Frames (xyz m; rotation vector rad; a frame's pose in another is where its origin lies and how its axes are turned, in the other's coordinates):
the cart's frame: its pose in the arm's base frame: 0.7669 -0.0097 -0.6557 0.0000 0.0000 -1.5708
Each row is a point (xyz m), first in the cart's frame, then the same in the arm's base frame.
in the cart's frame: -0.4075 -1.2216 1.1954
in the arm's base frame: -0.4547 0.3978 0.5397
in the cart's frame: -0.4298 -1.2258 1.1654
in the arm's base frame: -0.4589 0.4201 0.5097
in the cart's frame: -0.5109 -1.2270 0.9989
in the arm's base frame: -0.4601 0.5012 0.3432
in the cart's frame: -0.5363 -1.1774 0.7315
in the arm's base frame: -0.4105 0.5266 0.0758
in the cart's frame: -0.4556 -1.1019 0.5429
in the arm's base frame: -0.3350 0.4459 -0.1128
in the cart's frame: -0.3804 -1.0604 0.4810
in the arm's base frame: -0.2935 0.3707 -0.1747
